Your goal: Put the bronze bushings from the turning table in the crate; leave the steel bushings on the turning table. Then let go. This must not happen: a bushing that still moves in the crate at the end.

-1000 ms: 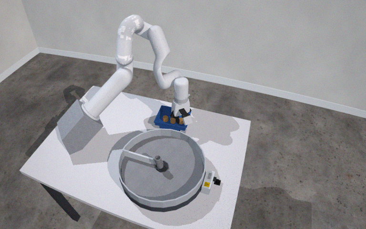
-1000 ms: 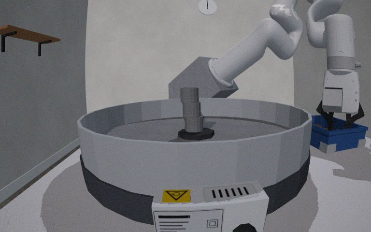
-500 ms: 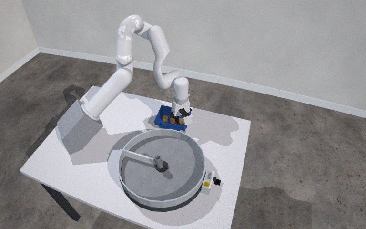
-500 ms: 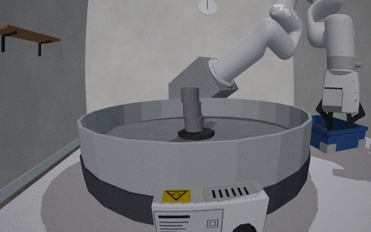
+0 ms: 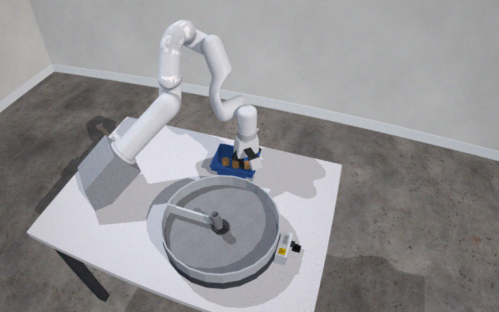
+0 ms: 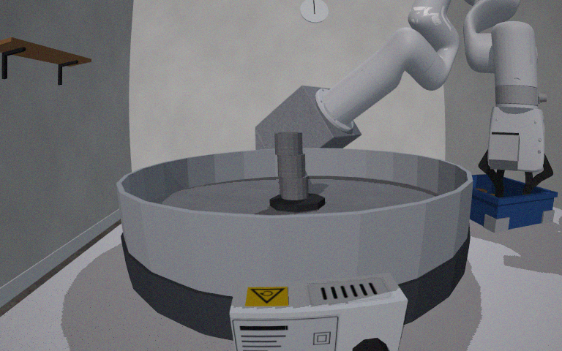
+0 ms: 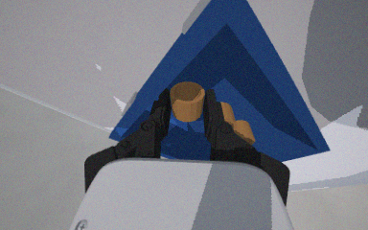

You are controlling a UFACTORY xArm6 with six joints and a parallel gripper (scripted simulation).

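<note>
Right now the blue crate is 40 mm behind my hand, 20 mm to the right of it and 10 mm below it. Round my hand: turning table 340 mm to the right, 110 mm ahead, 20 mm above.
</note>
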